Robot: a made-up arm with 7 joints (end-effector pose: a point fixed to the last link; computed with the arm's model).
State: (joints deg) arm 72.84 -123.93 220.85 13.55 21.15 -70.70 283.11
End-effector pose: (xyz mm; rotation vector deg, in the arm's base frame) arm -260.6 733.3 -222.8 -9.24 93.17 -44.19
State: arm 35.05 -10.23 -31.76 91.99 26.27 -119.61 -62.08
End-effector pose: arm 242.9 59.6 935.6 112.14 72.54 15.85
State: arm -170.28 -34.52 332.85 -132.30 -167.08 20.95 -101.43
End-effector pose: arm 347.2 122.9 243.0 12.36 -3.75 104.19
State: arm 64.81 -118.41 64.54 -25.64 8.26 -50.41 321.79
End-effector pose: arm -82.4 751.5 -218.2 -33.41 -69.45 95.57
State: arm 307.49 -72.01 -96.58 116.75 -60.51 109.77 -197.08
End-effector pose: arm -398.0 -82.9 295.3 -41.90 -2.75 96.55
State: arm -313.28 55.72 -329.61 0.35 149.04 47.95 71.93
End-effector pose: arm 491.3 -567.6 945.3 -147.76 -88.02 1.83
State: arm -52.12 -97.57 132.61 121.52 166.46 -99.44 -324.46
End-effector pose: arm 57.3 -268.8 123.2 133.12 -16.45 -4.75
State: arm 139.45 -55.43 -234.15 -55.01 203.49 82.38 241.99
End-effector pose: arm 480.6 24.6 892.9 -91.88 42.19 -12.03
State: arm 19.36 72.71 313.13 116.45 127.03 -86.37 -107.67
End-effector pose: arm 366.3 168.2 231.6 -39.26 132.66 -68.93
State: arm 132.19 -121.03 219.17 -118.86 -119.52 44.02 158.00
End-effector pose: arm -3.8 459.2 436.0 118.66 43.21 82.20
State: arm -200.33 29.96 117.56 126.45 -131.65 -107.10 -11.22
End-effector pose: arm 1.7 191.7 609.6 -82.02 -27.70 48.60
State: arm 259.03 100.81 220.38 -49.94 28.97 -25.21 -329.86
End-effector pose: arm 147.0 756.4 -140.0 -63.47 -37.64 151.99
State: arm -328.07 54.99 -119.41 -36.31 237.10 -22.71 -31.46
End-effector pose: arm 611.4 -650.4 690.3 61.39 -102.70 -101.76
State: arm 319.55 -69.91 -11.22 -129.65 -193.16 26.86 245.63
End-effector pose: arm -111.6 -242.9 41.0 47.70 -20.84 -74.78
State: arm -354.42 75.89 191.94 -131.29 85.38 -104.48 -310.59
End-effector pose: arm 282.6 -194.6 142.7 -8.20 145.34 88.93
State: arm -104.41 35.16 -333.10 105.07 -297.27 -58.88 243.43
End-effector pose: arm -2.2 622.9 409.4 -13.81 83.85 -100.72
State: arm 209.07 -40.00 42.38 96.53 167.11 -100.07 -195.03
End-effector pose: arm 129.3 212.0 747.8 -30.06 32.54 -74.96
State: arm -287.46 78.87 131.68 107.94 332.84 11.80 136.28
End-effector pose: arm -277.8 -347.2 697.3 137.55 -10.34 85.44
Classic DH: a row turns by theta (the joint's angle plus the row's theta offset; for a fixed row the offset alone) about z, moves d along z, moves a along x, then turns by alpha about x. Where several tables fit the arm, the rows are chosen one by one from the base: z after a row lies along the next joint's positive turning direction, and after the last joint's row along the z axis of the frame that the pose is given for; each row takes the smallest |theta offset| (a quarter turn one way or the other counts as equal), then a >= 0, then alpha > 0; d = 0 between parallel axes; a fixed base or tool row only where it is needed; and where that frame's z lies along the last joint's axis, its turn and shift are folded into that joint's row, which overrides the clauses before.
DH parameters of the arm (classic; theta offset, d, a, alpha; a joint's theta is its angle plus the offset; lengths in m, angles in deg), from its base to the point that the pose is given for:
base (fixed): 0 0 0 180
joint 1: 0 -0.3155 0 90
joint 2: 0 -0.0134 0 -90
joint 3: 0 -0.4969 0 90
joint 4: 0 -0.0186 0 -90
joint 5: 0 -0.395 0 90
joint 6: 0 -0.0004 0 -90
joint 7: 0 -0.1226 0 0

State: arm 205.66 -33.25 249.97 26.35 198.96 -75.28 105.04
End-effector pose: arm 323.8 -464.3 983.5 -58.79 56.16 22.39
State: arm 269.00 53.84 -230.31 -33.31 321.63 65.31 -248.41
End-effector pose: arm -101.2 827.0 737.3 32.02 -105.44 44.32
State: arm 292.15 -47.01 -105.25 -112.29 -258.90 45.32 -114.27
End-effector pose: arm 352.3 -220.3 676.9 81.61 -73.66 -6.53
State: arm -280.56 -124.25 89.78 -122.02 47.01 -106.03 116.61
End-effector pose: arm 203.3 275.2 236.9 -57.64 133.67 -14.86
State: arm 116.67 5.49 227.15 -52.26 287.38 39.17 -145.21
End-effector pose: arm -420.3 -113.8 1106.8 -39.56 131.85 -47.57
